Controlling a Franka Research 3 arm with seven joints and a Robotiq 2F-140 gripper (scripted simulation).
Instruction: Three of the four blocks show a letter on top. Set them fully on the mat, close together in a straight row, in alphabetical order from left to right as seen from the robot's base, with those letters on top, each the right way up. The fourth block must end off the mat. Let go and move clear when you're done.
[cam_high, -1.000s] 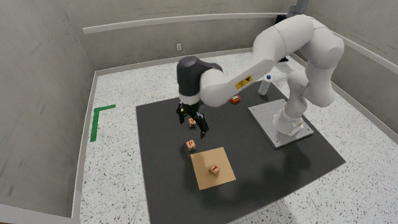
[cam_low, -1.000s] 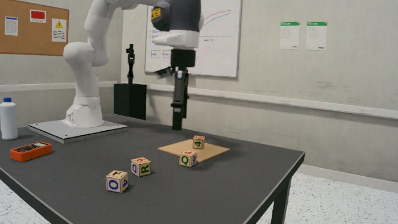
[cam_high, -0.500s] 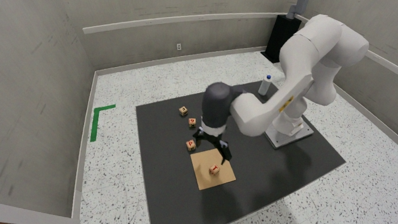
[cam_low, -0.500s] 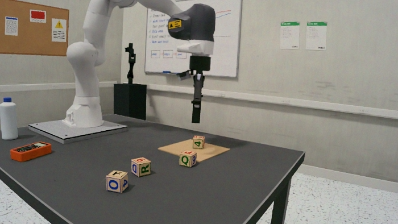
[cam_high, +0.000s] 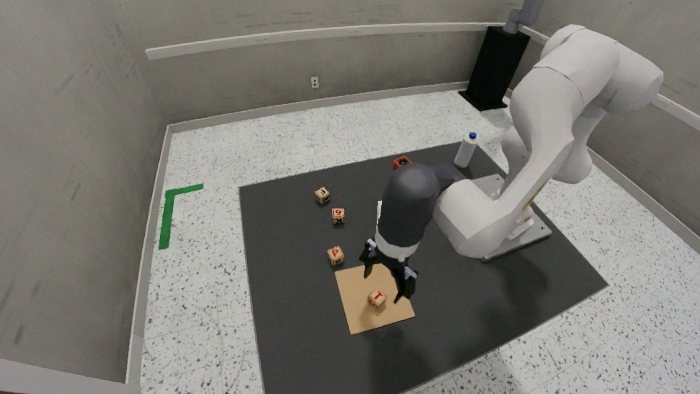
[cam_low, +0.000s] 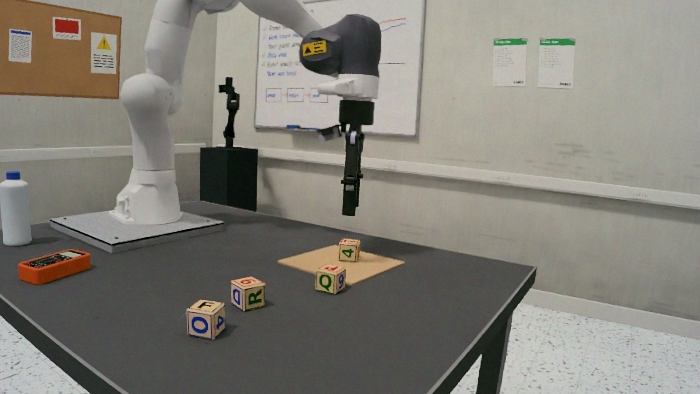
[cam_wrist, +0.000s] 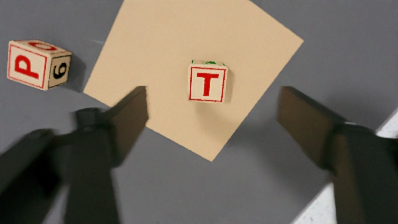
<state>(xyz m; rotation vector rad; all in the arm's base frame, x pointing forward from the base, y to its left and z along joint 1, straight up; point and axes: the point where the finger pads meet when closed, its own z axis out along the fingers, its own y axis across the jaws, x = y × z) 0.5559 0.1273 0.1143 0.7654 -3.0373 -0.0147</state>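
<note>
The T block is 110 mm below my hand. The rest, counted from my hand: tan mat: 30 mm to the right, 140 mm below; then white bottle: 630 mm behind, 470 mm to the right, 60 mm below; then orange meter: 350 mm behind, 490 mm to the right, 120 mm below.
</note>
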